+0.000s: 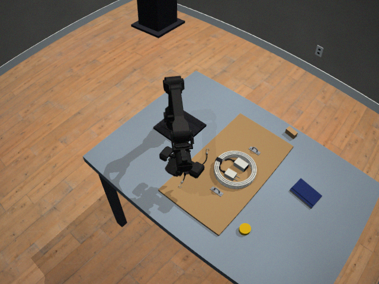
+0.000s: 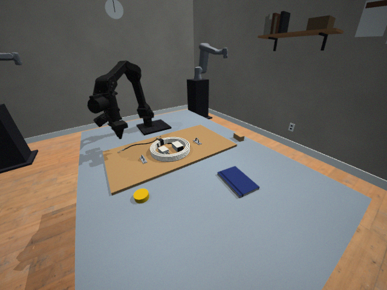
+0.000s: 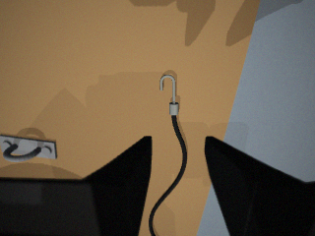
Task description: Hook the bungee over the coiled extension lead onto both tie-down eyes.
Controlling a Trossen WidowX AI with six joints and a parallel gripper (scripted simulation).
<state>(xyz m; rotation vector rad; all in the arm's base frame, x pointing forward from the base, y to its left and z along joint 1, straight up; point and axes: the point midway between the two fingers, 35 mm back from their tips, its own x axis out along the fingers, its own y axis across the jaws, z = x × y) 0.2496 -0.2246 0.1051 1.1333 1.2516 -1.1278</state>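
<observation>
Right now my hand is 200 mm to the right of the extension lead coil, 140 mm short of it and 90 mm above it. The rest, counted from my hand: yellow disc: 350 mm ahead, 110 mm below, 10 mm to the right; small wooden block: 590 mm to the left, 240 mm ahead, 100 mm below.
</observation>
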